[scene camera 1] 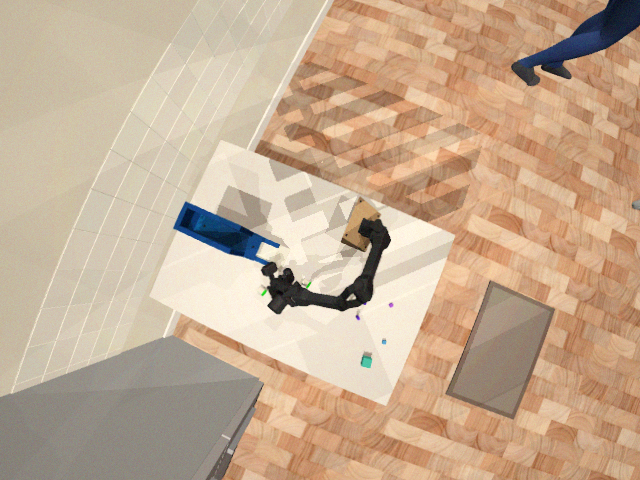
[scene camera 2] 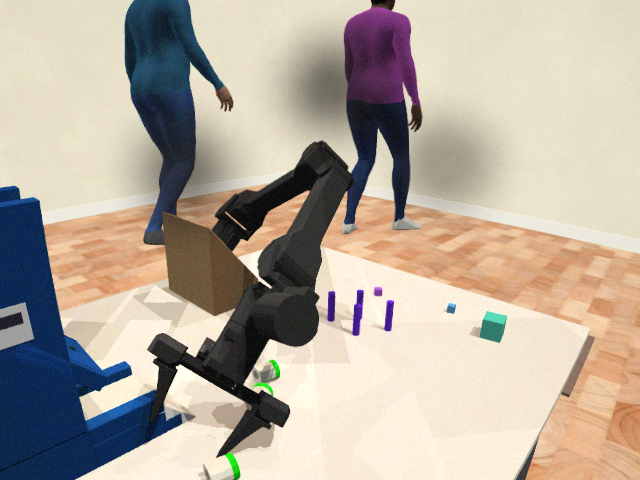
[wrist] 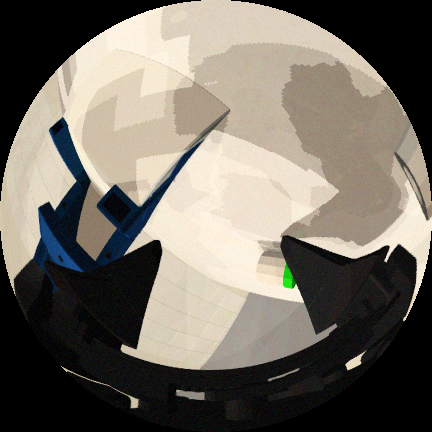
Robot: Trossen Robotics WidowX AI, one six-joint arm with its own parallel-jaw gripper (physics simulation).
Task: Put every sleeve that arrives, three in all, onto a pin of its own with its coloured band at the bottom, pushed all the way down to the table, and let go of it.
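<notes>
My gripper (scene camera 1: 273, 285) (scene camera 2: 185, 445) (wrist: 222, 244) is open, its fingers wide apart and empty, low beside the blue chute's mouth. A white sleeve with a green band (scene camera 2: 222, 469) (wrist: 270, 265) lies on its side near one fingertip. A second sleeve (scene camera 2: 264, 372) lies on its side behind the gripper in scene camera 2. The green band of another sleeve (scene camera 2: 263, 388) shows just in front of it; its body is mostly hidden by the gripper. Several upright purple pins (scene camera 2: 331, 306) (scene camera 2: 356, 320) (scene camera 2: 389, 315) stand bare on the table; the arm hides part of them in scene camera 1.
The blue chute (scene camera 1: 235, 248) (scene camera 2: 25, 279) (wrist: 52, 240) stands at one side, its mouth near the gripper. A brown box (scene camera 1: 356, 224) (scene camera 2: 190, 263) stands beside the arm's base. A teal cube (scene camera 1: 366, 362) (scene camera 2: 493, 327), a blue cube (scene camera 1: 384, 341) (scene camera 2: 451, 308) and a purple cube (scene camera 1: 390, 304) (scene camera 2: 378, 291) lie beyond the pins.
</notes>
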